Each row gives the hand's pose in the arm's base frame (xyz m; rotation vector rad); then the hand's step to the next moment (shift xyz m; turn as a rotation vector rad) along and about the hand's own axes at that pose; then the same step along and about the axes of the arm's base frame.
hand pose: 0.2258 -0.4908 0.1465 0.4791 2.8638 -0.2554
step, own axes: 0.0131 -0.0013 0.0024 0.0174 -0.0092 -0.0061
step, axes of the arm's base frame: -0.0120 0.0022 -0.0054 -0.0203 -0.0021 0.0027
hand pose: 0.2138 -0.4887 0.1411 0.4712 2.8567 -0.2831
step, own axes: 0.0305 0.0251 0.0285 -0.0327 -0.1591 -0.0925
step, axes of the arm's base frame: -0.0141 0.0258 -0.0388 -0.0414 -0.1365 0.1208
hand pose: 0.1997 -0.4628 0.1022 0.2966 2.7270 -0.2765
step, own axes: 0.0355 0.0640 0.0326 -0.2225 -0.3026 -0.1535
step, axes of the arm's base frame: -0.0052 0.0597 -0.0531 0.0741 -0.2917 0.2721
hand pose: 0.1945 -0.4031 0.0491 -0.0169 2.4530 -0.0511
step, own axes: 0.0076 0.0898 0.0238 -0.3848 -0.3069 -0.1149
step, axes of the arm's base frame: 0.0093 0.0888 -0.0269 0.2239 -0.2931 0.3455
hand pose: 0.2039 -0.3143 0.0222 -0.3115 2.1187 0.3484
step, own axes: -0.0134 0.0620 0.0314 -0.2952 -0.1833 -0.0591
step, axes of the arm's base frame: 0.0095 0.0701 0.0027 0.1758 -0.1659 0.2565
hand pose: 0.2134 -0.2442 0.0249 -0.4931 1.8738 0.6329
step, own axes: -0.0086 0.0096 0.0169 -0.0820 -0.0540 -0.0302
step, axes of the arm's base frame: 0.0094 0.0185 0.0046 0.0409 -0.0572 0.0749
